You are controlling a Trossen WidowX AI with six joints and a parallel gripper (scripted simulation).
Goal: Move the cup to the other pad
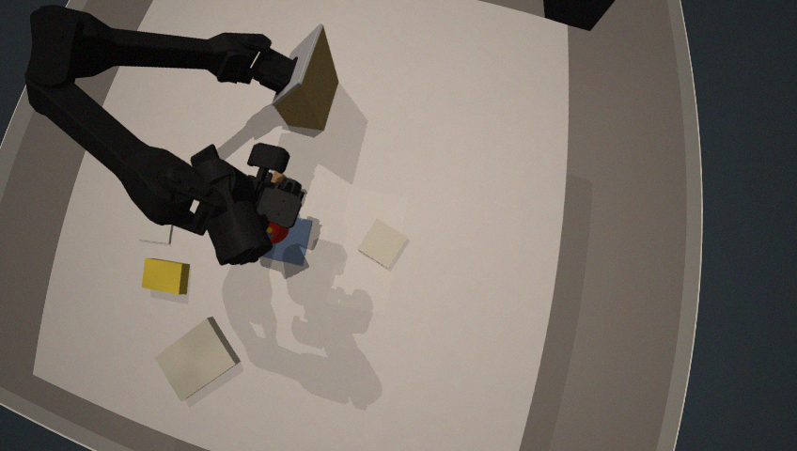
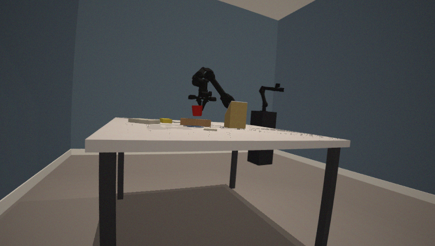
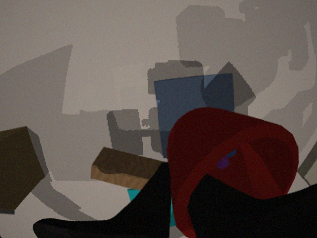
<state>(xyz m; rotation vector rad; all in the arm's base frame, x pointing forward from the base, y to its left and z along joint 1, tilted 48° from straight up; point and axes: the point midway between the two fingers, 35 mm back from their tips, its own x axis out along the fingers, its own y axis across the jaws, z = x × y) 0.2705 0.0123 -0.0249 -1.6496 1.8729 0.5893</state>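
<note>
The purple marble is 4 cm ahead of my gripper tip, 2 cm to the right of it and 2 cm below it. From my gripper tip the other things lie so: blue pad: 12 cm below, 4 cm ahead, 1 cm to the right; then brown block: 10 cm below, 8 cm to the right, 1 cm ahead; then red cup: 3 cm ahead, 1 cm to the right.
</note>
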